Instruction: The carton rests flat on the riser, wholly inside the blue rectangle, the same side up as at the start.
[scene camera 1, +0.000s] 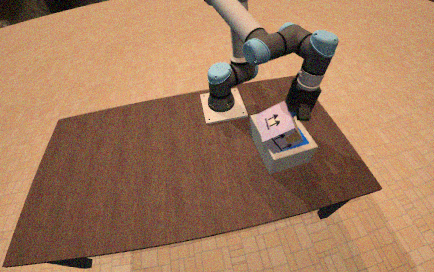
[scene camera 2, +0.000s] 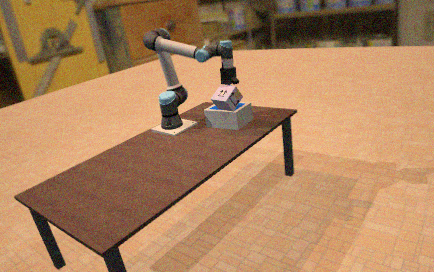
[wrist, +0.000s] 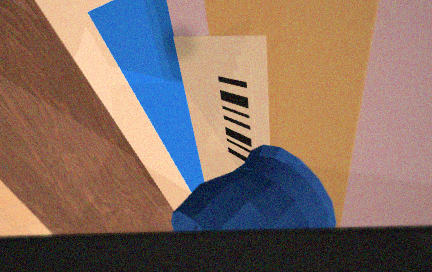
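Pixels of known places: hand at its tool point: (scene camera 1: 293, 115) (wrist: 237, 176); arm's base at its link origin: (scene camera 1: 221, 102) (scene camera 2: 172, 125).
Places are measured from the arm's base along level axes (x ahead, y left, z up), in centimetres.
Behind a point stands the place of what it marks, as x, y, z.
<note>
The carton (scene camera 1: 272, 122) @(36.2, 19.3, 21.3) (scene camera 2: 226, 96) @(40.8, 17.9, 20.3) (wrist: 315, 100) @(35.6, 26.9, 22.0), pale pink with black arrows, a tan tape band and a barcode label, is strongly tilted over the grey riser (scene camera 1: 295, 161) @(42.3, 31.1, 2.8) (scene camera 2: 230, 119) @(40.6, 18.8, 4.8) (wrist: 127, 125) @(30.3, 36.0, 9.9). It covers part of the blue rectangle (scene camera 1: 303, 142) @(37.8, 33.7, 10.0) (scene camera 2: 215, 107) @(24.8, 20.8, 10.0) (wrist: 160, 105) @(31.7, 33.1, 9.9). In scene camera 1 its arrows point toward the right. My gripper (scene camera 1: 301, 117) @(32.3, 28.6, 20.2) (scene camera 2: 229, 84) @(32.3, 28.6, 20.2) (wrist: 255, 195) has its blue cup against the carton's taped top face, beside the label, and the cup looks bent. The carton hangs on it askew. Whether its lower edge touches the riser is hidden.
The riser stands on the brown table (scene camera 1: 140, 175) @(44.0, -37.6, -2.1) (scene camera 2: 125, 185) @(46.7, -60.2, -2.1) (wrist: 75, 150) @(22.3, 48.9, -2.1), near its right end in scene camera 1. The arm's pale base plate (scene camera 1: 210, 116) @(10.2, -6.0, -0.5) (scene camera 2: 187, 125) @(9.7, 6.2, -0.5) is left of the riser there.
</note>
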